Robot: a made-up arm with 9 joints. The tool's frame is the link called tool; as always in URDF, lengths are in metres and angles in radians.
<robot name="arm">
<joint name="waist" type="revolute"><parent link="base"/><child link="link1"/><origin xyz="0 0 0.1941" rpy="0 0 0"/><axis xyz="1 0 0"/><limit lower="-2.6" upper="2.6" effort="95" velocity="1.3"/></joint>
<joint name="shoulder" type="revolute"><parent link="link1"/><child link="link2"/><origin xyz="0.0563 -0.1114 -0.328" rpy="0 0 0"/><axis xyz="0 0 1"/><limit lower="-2.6" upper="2.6" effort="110" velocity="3.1"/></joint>
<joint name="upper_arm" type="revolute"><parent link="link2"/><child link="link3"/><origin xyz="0.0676 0.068 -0.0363" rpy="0 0 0"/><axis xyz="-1 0 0"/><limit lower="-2.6" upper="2.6" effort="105" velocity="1.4"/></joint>
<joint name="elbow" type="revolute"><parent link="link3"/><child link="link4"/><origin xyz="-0.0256 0.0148 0.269" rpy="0 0 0"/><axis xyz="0 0 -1"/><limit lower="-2.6" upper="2.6" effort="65" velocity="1.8"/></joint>
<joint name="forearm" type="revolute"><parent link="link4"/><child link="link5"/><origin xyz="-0.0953 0.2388 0.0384" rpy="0 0 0"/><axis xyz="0 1 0"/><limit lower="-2.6" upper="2.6" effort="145" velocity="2.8"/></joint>
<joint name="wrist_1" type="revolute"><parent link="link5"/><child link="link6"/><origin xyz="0.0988 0.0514 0.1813" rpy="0 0 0"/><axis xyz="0 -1 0"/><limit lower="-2.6" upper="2.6" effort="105" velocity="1.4"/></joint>
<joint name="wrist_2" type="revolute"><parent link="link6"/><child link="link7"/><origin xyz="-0.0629 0.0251 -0.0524" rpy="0 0 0"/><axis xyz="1 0 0"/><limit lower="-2.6" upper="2.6" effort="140" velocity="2.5"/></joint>
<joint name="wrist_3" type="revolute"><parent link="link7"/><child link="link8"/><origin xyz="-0.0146 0.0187 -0.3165" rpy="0 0 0"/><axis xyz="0 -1 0"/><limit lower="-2.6" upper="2.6" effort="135" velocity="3"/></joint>
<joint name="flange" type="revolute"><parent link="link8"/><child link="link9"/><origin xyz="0.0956 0.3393 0.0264" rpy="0 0 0"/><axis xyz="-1 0 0"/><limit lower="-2.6" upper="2.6" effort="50" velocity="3"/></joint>
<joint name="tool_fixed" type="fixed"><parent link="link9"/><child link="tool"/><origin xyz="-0.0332 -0.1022 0.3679" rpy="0 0 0"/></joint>
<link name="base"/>
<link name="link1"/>
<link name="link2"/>
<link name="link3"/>
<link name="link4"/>
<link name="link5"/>
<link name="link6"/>
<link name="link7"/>
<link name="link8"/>
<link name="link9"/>
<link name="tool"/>
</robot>
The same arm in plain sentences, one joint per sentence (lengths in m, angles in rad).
The arm has nine revolute joints in a row. What follows holds with every joint at zero, and every direction is one of the base frame's. Joint 1 is mounted 0.1941 m along +z from the base frame's origin and turns about +x, from -2.6 to 2.6 rad. Joint 2 is mounted 0.0563 m along +x and 0.1114 m along -y and 0.328 m along -z from joint 1 and turns about +z, from -2.6 to 2.6 rad. Joint 3 is mounted 0.0676 m along +x and 0.068 m along +y and 0.0363 m along -z from joint 2 and turns about -x, from -2.6 to 2.6 rad. Joint 4 is mounted 0.0256 m along -x and 0.0148 m along +y and 0.269 m along +z from joint 3 and turns about -z, from -2.6 to 2.6 rad. Joint 5 is mounted 0.0953 m along -x and 0.2388 m along +y and 0.0384 m along +z from joint 4 and turns about +y, from -2.6 to 2.6 rad. Joint 6 is mounted 0.0988 m along +x and 0.0514 m along +y and 0.1813 m along +z from joint 5 and turns about -y, from -2.6 to 2.6 rad. Joint 7 is mounted 0.0629 m along -x and 0.0251 m along +y and 0.0524 m along -z from joint 6 and turns about +x, from -2.6 to 2.6 rad. Joint 8 is mounted 0.0146 m along -x and 0.0187 m along +y and 0.3165 m along -z from joint 7 and turns about -y, from -2.6 to 2.6 rad. Joint 9 is mounted 0.0956 m along +x and 0.3393 m along +y and 0.0264 m along +z from joint 8 and turns about -x, from -2.6 to 2.6 rad. The tool frame, which is the frame that the pose is given for, is mounted 0.0332 m along -x and 0.1022 m along -y and 0.3679 m along +z from joint 9; its axes are parallel to the base frame's.
